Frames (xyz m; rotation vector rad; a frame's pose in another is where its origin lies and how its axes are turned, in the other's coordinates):
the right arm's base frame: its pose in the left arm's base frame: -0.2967 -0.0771 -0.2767 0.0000 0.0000 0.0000
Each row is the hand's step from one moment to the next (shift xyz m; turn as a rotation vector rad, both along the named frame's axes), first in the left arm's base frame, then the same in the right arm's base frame.
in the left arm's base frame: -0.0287 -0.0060 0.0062 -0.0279 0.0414 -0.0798
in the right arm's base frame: -0.0287 -0.0060 0.0062 -0.0279 0.0414 -0.0798
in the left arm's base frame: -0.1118 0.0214 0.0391 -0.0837 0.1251 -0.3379
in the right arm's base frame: -0.1118 0.0214 0.0391 -0.0837 0.1251 -0.3379
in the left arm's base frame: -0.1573 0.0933 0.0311 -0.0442 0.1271 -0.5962
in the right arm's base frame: -0.1573 0.0933 0.0311 -0.0442 0.1271 -0.5962
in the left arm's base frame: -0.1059 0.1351 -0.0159 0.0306 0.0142 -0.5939
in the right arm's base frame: -0.1059 0.1351 -0.0159 0.0306 0.0142 -0.5939
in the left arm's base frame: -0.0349 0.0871 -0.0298 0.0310 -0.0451 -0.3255
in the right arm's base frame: -0.0349 0.0871 -0.0298 0.0310 -0.0451 -0.3255
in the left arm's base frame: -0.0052 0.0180 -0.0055 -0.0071 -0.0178 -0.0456
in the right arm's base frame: -0.0052 0.0180 -0.0055 -0.0071 -0.0178 -0.0456
